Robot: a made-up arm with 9 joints.
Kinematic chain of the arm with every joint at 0, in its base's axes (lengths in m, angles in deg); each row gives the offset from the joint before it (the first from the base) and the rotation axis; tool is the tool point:
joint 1: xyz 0 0 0.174 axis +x
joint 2: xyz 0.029 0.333 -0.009 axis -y
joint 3: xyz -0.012 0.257 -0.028 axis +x
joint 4: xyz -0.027 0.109 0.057 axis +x
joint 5: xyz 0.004 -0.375 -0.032 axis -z
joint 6: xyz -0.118 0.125 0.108 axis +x
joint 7: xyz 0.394 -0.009 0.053 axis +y
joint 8: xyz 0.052 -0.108 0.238 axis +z
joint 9: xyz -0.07 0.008 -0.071 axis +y
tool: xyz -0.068 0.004 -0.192
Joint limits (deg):
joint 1: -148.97..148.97
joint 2: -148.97..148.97
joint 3: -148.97..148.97
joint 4: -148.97..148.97
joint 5: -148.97..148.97
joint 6: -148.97..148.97
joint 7: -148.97..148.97
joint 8: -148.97..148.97
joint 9: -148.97..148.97
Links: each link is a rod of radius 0.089 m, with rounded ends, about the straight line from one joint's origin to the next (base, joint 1, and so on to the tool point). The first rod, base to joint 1, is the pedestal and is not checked.
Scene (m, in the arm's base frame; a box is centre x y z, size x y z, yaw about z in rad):
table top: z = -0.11
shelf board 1: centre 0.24 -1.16 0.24 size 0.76 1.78 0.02 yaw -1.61
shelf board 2: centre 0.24 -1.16 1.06 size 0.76 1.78 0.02 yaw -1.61
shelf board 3: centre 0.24 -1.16 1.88 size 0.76 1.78 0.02 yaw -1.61
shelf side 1: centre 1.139 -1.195 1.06 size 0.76 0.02 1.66 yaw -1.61
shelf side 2: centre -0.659 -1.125 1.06 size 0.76 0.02 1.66 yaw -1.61
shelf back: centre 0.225 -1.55 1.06 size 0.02 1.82 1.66 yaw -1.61
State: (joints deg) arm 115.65 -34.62 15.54 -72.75 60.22 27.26 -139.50 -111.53 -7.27
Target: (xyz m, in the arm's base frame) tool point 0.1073 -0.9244 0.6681
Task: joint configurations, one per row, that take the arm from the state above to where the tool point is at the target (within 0.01 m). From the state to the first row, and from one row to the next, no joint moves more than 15 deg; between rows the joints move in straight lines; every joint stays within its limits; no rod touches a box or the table.
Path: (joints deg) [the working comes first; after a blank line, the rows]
Joints at the target: 116.26 -2.32 1.16 -87.54 72.13 30.14 -136.36 -116.25 -10.82
Straight joint move there: clear.

1: 115.85 -23.85 10.75 -77.68 64.19 28.22 -138.45 -113.10 -8.45
2: 116.06 -13.08 5.95 -82.61 68.16 29.18 -137.41 -114.68 -9.63
3: 116.26 -2.32 1.16 -87.54 72.13 30.14 -136.36 -116.25 -10.82

